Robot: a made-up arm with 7 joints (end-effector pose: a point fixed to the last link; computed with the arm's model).
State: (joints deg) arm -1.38 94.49 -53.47 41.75 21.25 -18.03 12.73
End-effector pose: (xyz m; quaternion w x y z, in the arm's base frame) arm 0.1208 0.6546 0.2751 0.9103 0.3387 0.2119 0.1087
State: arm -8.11 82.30 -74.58 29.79 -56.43 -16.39 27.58
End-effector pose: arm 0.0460 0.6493 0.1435 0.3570 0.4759 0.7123 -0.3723
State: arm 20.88 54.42 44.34 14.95 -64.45 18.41 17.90
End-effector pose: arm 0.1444 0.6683 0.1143 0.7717 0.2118 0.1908 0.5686
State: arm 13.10 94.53 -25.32 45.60 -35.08 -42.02 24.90
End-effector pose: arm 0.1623 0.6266 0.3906 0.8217 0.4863 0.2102 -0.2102
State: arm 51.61 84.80 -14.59 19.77 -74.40 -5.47 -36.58
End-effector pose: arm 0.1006 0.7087 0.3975 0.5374 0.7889 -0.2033 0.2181
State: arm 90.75 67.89 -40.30 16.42 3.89 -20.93 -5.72
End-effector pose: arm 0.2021 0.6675 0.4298 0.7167 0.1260 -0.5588 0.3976
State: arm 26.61 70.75 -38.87 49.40 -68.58 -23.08 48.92
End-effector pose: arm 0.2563 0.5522 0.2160 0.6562 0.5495 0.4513 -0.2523
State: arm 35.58 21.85 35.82 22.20 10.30 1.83 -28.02
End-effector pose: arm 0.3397 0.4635 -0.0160 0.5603 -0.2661 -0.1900 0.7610
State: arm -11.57 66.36 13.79 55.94 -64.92 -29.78 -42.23
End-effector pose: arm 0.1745 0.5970 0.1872 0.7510 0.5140 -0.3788 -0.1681
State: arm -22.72 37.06 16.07 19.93 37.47 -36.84 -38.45
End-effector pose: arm -0.0956 0.5430 -0.0820 0.5838 0.1450 -0.3006 0.7402
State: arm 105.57 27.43 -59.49 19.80 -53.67 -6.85 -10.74
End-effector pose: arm 0.4641 0.3678 0.5629 0.6754 0.5269 -0.5151 0.0285
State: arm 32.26 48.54 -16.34 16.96 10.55 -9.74 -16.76
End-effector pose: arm 0.2619 0.5948 0.0831 0.8300 0.0914 -0.2382 0.4959
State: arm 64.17 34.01 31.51 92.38 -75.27 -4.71 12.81
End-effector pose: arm 0.2160 0.4461 0.4507 0.5579 0.3759 -0.6421 0.3675
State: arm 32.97 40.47 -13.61 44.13 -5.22 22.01 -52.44
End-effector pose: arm 0.3801 0.4916 0.1175 0.6929 0.2824 -0.3720 0.5494
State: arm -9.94 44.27 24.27 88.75 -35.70 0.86 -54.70
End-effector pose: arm 0.1996 0.4754 0.1663 0.5895 0.3545 -0.6674 0.2851
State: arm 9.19 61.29 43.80 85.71 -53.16 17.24 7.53
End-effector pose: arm 0.1619 0.5260 0.3811 0.6555 0.4950 -0.3988 0.4078
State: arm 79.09 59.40 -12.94 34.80 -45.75 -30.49 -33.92
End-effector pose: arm 0.2723 0.6053 0.4503 0.5575 0.3510 -0.7244 0.2031
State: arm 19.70 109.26 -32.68 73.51 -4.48 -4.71 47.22
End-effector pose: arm 0.1871 0.5234 0.4588 0.8723 0.4263 0.2391 -0.0159
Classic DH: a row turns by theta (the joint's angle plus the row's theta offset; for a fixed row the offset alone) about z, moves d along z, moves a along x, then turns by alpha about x. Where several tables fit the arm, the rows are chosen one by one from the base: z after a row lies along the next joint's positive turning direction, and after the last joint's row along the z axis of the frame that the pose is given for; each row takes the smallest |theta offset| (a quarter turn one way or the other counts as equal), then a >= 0, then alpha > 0; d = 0 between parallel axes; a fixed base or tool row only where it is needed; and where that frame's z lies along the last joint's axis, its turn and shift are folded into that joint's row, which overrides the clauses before.
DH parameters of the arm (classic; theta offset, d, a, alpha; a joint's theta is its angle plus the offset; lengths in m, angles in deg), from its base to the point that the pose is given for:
base (fixed): 0 0.334 -0.016 90
joint 1: -90 -0.157 0.02 -90
joint 2: 90 0.022 0.026 -90
joint 3: 90 -0.32 0.014 -90
joint 4: 0 -0.018 -0.016 90
joint 5: 0 -0.264 0.024 90
joint 6: 90 0.029 0.004 90
joint 7: -45.6 -0.0293 0.0177 -123.18
tool (fixed): 160.47 -0.0023 0 0

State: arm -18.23 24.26 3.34 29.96 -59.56 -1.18 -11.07
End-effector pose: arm -0.0149 0.4224 -0.1656 0.9116 0.3293 0.2436 0.0342
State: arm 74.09 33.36 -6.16 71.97 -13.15 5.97 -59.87
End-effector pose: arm 0.3700 0.3909 0.5077 0.3125 -0.1007 -0.8364 0.4390
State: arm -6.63 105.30 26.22 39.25 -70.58 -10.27 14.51
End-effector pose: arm 0.1677 0.5938 0.5379 0.5660 0.8071 0.1013 0.1342
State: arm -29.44 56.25 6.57 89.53 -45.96 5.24 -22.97
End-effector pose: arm 0.1532 0.4443 0.1009 0.8435 0.4453 -0.2946 -0.0585
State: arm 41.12 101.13 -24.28 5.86 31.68 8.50 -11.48
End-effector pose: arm -0.0601 0.7111 0.4739 0.4733 0.2632 -0.3138 0.7799
